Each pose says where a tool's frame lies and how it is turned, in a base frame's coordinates. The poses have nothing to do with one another.
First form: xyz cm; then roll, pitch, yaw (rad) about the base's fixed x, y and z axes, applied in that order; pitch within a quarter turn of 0, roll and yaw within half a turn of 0.
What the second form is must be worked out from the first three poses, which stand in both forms.
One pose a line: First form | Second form
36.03 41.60 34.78 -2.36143 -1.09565 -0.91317 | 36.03 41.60 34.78 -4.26 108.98 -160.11
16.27 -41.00 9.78 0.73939 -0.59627 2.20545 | 16.27 -41.00 9.78 4.74 52.31 135.20
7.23 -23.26 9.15 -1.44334 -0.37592 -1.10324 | 7.23 -23.26 9.15 29.48 83.21 -111.70
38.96 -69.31 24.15 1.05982 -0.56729 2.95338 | 38.96 -69.31 24.15 62.45 65.64 126.15
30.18 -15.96 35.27 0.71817 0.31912 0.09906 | 30.18 -15.96 35.27 -64.57 44.36 63.34
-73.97 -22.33 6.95 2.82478 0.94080 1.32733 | -73.97 -22.33 6.95 -81.86 124.04 12.80
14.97 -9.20 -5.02 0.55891 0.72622 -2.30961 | 14.97 -9.20 -5.02 -175.62 50.66 30.84
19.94 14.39 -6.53 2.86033 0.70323 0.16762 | 19.94 14.39 -6.53 -146.32 137.12 18.13
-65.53 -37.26 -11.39 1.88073 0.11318 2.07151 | -65.53 -37.26 -11.39 26.62 107.64 83.19
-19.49 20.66 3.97 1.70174 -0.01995 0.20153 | -19.49 20.66 3.97 -78.30 97.50 91.15
